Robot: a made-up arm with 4 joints. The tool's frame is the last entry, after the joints.
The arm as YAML. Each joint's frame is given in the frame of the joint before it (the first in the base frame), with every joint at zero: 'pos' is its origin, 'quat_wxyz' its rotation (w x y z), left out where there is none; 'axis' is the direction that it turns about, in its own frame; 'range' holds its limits. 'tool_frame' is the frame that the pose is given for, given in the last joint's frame.
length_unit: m
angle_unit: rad
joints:
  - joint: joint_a
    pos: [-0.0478, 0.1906, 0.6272]
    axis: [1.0, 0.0, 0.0]
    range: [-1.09, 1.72]
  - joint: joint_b
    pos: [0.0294, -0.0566, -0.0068]
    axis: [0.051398, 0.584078, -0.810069]
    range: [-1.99, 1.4]
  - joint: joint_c
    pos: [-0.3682, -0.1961, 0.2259]
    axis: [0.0, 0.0, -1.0]
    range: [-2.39, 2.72]
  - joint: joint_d
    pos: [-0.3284, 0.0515, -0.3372]
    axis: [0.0, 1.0, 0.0]
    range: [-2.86, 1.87]
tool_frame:
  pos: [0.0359, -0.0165, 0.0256]
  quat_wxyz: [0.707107, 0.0, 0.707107, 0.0]
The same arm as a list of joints. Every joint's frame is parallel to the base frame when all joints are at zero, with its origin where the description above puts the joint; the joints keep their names.
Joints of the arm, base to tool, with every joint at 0 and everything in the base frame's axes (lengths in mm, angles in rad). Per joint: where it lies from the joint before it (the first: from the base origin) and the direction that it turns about. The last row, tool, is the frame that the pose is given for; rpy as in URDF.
joint_a: axis +x xyz -47.8 190.6 627.2
joint_b: axis 0.051398 0.584078 -0.810069 xyz 29.4 -56.6 -6.8
joint_c: axis -z xyz -368.2 -196.1 225.9
joint_d: axis +y xyz -328.4 51.5 -337.2
tool: xyz 35.9 -16.5 25.6 rpy 0.0000 1.5708 0.0000
Joint limits (rad, base to tool): -1.0900..1.7200 -1.9900..1.4000 -2.3900..2.7200 -2.8600..1.8700

